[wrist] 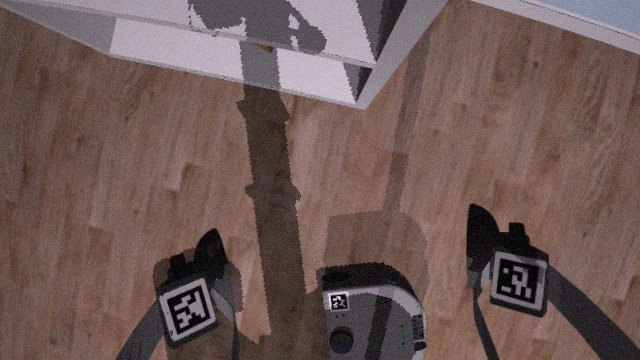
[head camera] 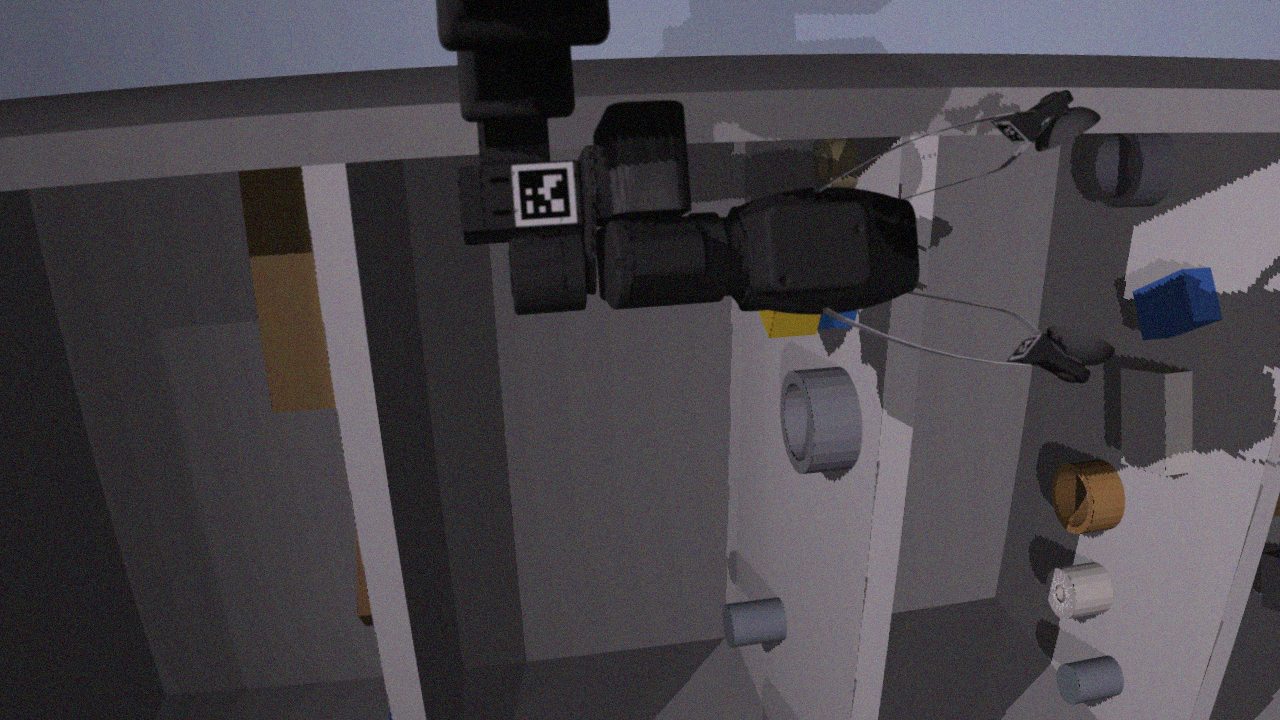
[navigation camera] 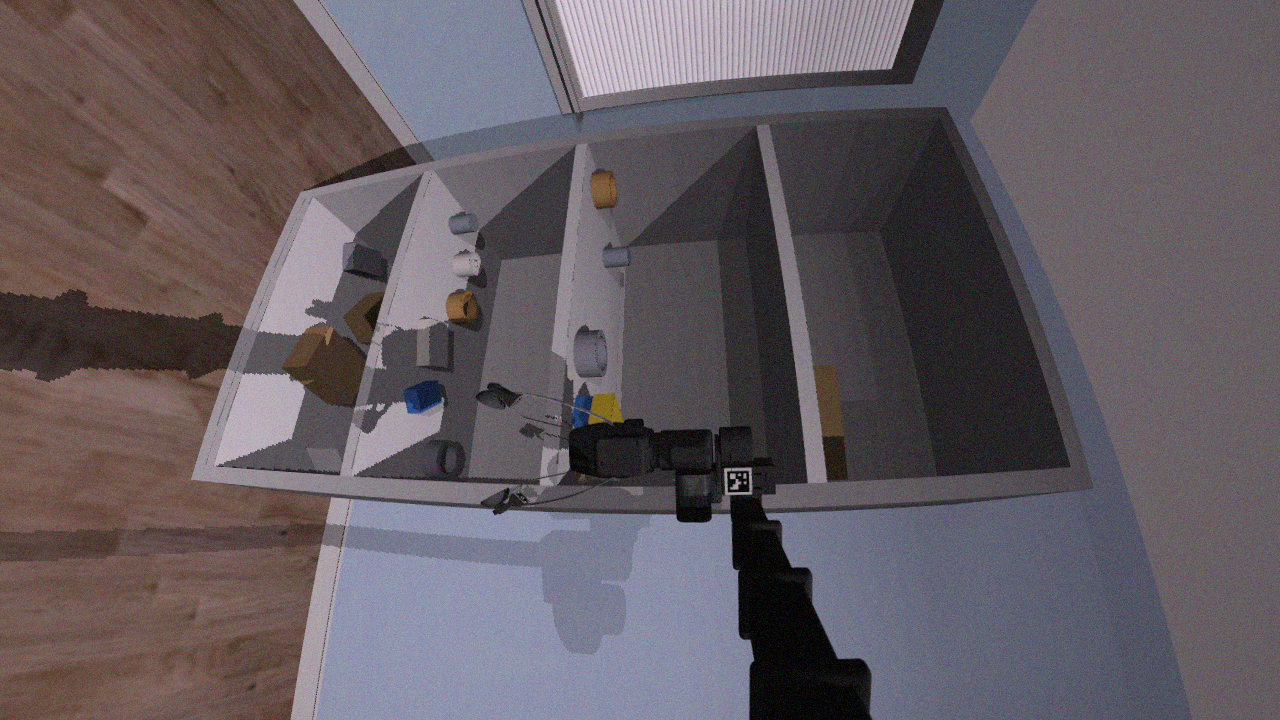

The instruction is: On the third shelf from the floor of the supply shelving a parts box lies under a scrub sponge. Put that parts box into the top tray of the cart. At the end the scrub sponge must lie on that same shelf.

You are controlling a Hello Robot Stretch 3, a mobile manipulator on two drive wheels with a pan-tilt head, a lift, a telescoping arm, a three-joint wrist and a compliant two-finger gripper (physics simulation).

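Note:
The yellow scrub sponge lies on the blue parts box on the third shelf of the supply shelving. My gripper's body partly covers both in the head view. My gripper is open, its fingers wide apart with nothing between them. It points down in front of the shelving, its fingertips below the third shelf's level. The sponge, the parts box and the cart do not show in the wrist view.
A grey ring and a grey cylinder share the third shelf. Another blue box is one shelf lower. Brown boxes stand at the bottom. My base shows below the fingers.

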